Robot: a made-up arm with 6 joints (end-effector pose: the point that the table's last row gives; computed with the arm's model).
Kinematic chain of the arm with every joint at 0, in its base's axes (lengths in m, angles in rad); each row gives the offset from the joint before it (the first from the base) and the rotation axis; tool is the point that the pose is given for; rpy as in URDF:
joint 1: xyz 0 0 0.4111 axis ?
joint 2: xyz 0 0 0 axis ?
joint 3: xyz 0.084 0 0.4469 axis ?
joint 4: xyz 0.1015 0 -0.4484 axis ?
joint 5: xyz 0 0 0 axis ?
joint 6: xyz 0.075 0 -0.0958 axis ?
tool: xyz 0 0 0 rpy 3.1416 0 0
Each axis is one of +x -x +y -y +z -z.
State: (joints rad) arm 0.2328 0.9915 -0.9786 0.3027 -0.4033 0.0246
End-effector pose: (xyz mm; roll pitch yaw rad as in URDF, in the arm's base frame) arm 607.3 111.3 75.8 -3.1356 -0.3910 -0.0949
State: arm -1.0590 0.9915 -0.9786 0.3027 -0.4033 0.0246
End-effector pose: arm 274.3 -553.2 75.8 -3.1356 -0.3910 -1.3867
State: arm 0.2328 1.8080 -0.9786 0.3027 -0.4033 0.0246
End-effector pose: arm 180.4 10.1 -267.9 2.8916 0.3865 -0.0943
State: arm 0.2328 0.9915 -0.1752 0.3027 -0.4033 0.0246
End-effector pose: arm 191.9 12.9 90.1 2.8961 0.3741 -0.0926
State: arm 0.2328 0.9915 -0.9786 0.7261 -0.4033 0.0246
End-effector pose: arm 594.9 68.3 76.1 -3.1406 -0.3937 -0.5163
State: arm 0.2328 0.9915 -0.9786 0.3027 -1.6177 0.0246
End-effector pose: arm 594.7 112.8 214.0 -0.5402 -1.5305 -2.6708
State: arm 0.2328 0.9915 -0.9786 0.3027 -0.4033 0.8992
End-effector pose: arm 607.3 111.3 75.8 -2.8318 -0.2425 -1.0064
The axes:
joint 1: +z
joint 2: +y
joint 3: +y
joint 4: -z
joint 5: +y
joint 6: -z

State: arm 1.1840 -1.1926 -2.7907 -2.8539 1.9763 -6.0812
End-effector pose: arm -302.8 -831.9 813.8 -2.8526 -0.2847 -2.0439
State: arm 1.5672 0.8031 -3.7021 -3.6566 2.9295 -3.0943
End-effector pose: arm -45.0 291.6 1064.6 2.9908 0.4144 0.9602
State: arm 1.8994 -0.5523 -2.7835 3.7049 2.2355 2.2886
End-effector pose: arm 206.7 -405.0 1236.1 -2.6032 0.5461 -2.8619
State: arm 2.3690 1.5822 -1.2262 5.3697 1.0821 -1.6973
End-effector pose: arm -200.2 249.8 -227.4 -1.8481 -0.4014 -1.4255
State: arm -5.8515 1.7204 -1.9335 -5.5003 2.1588 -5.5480
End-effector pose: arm 455.9 304.2 -182.6 0.8658 0.8709 -2.4182
